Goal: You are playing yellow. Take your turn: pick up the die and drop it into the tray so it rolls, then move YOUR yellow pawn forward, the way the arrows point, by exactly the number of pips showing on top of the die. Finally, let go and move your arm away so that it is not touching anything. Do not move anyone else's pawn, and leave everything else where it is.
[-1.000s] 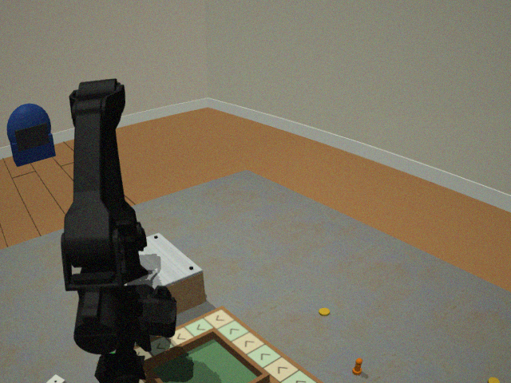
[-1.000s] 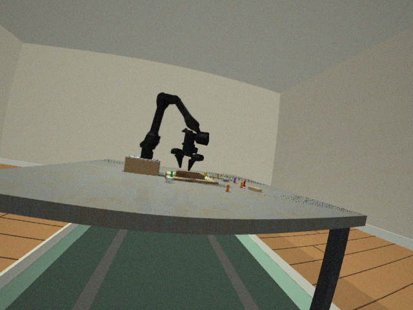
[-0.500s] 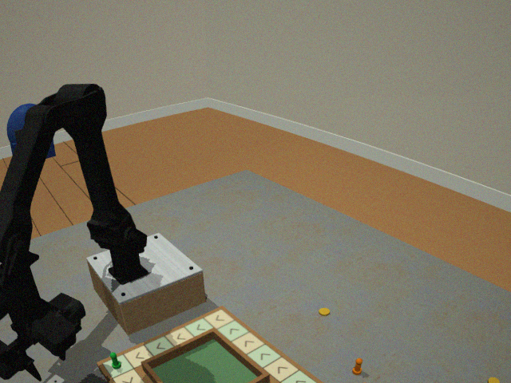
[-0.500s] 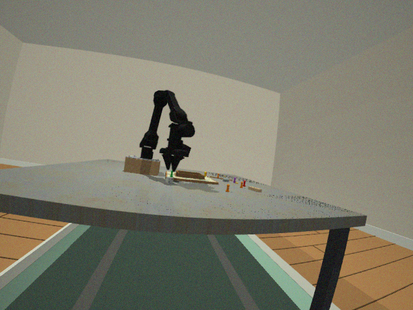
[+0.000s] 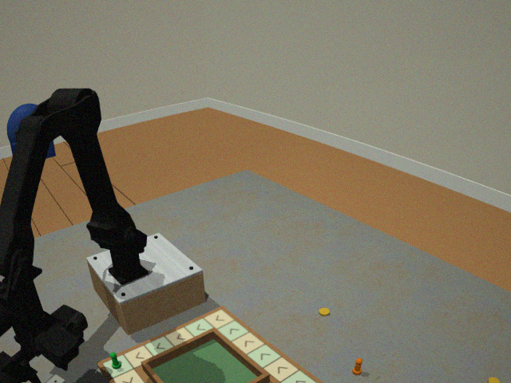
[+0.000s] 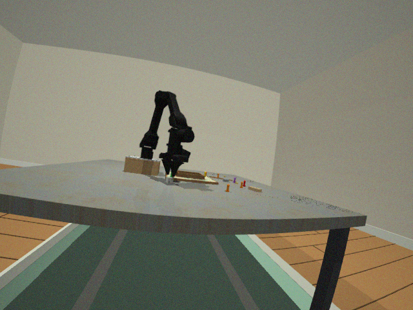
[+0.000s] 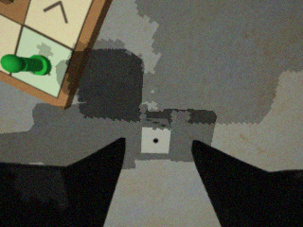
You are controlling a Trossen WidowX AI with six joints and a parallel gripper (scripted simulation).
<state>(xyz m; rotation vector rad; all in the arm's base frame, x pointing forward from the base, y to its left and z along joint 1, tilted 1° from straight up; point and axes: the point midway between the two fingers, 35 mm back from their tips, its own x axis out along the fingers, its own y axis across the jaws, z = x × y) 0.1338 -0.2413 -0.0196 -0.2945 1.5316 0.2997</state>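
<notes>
My gripper tip is now 2 cm above the die. Also, from my gripper tip: green felt tray (22 cm to the left, 14 cm ahead, 3 cm below); green pawn (12 cm to the left, 2 cm ahead); yellow pawn (29 cm to the left, 25 cm ahead).
</notes>
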